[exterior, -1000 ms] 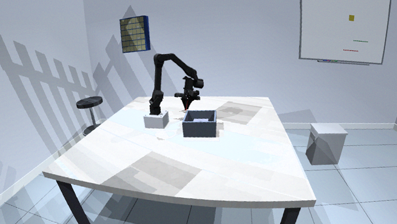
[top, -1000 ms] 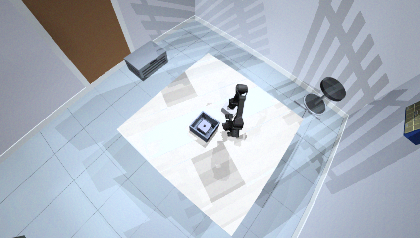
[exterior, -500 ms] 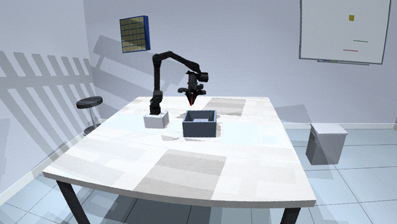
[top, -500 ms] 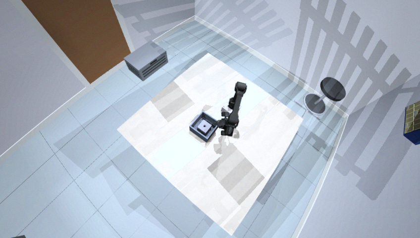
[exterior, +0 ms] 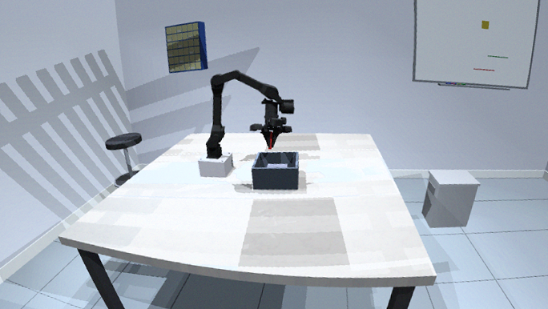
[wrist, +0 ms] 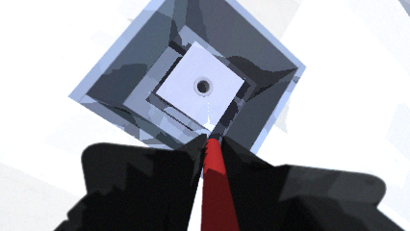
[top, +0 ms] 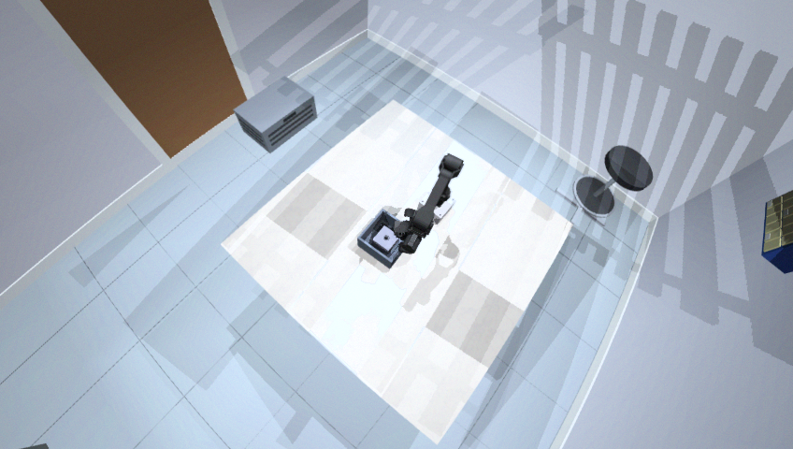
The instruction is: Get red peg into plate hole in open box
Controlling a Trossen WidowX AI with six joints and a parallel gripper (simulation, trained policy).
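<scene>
The grey box is 3 cm ahead of my gripper tip, 5 cm to the right of it and 11 cm below it. Round my gripper tip: red peg 2 cm to the left, 3 cm above.
</scene>
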